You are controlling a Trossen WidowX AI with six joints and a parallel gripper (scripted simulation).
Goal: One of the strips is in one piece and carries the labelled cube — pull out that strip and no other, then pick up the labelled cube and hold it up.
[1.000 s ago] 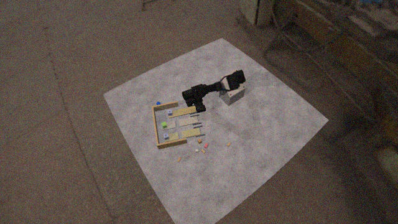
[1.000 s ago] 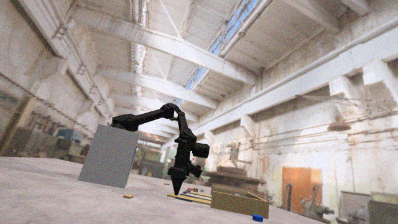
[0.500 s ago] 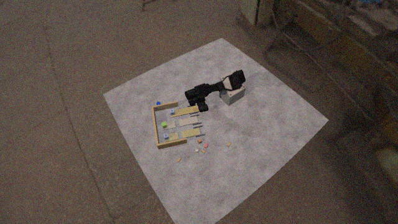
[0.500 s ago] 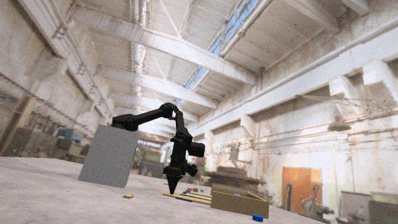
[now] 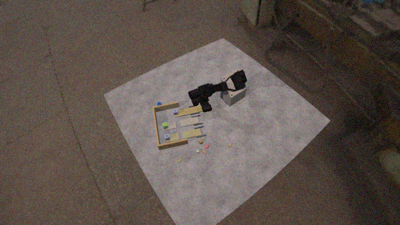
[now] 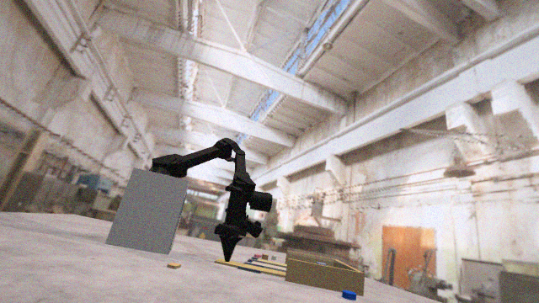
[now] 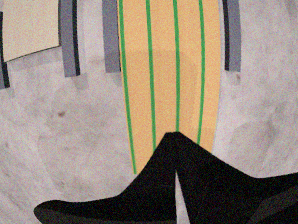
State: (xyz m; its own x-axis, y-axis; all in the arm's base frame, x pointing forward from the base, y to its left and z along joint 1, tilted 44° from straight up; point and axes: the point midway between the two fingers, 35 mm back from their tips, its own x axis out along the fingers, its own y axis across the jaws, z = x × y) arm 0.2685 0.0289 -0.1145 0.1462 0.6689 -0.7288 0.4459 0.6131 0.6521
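My gripper tip is 80 mm short of the strip and 50 mm to the left of it. From my gripper tip the other things lie so: blue disc (250 mm to the right, 220 mm ahead).
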